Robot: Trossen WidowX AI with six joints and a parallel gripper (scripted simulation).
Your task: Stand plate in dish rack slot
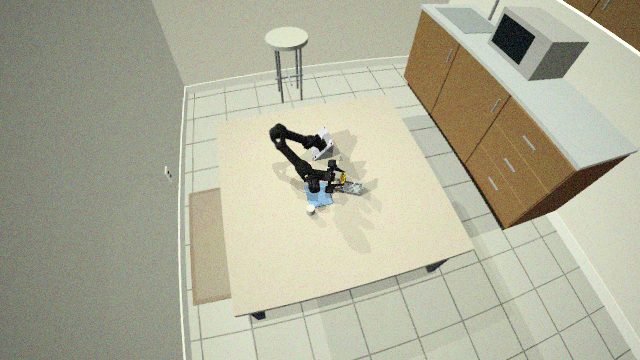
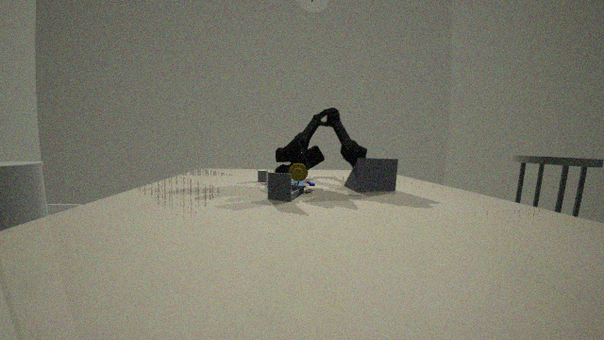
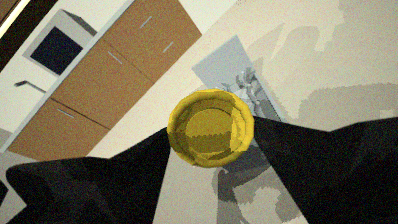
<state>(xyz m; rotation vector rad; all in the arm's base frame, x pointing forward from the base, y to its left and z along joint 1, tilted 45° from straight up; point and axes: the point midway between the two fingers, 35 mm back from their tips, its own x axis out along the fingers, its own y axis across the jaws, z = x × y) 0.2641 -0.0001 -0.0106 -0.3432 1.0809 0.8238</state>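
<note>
My gripper tip is 4 cm short of the grey dish rack, 4 cm above it and 3 cm to the right of it. Round my gripper tip: blue mat (16 cm to the right, 6 cm below, 2 cm ahead); blue spoon (15 cm to the right, 9 cm behind, 6 cm below); yellow plate (1 cm to the right).
</note>
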